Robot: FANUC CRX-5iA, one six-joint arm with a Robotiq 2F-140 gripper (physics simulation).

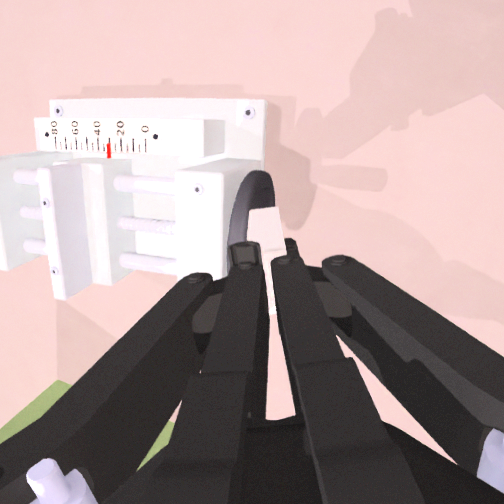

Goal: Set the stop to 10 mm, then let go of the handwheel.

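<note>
A white stop fixture (150,200) stands ahead and to the left. Its scale (100,135) runs from 80 on the left to 0 on the right. The red pointer (109,150) sits about midway between 40 and 20. A white carriage block (75,225) rides on three white rods (145,222). A dark handwheel (250,205) sits at the fixture's right end, seen nearly edge-on. Its white handle (266,230) runs down between my fingers. My gripper (265,257) is shut on this handle, with the fingertips just below the wheel rim.
The pink wall behind carries the arm's shadow at the upper right. A green patch (35,410) shows at the lower left, partly hidden by my finger links. The space right of the handwheel holds nothing.
</note>
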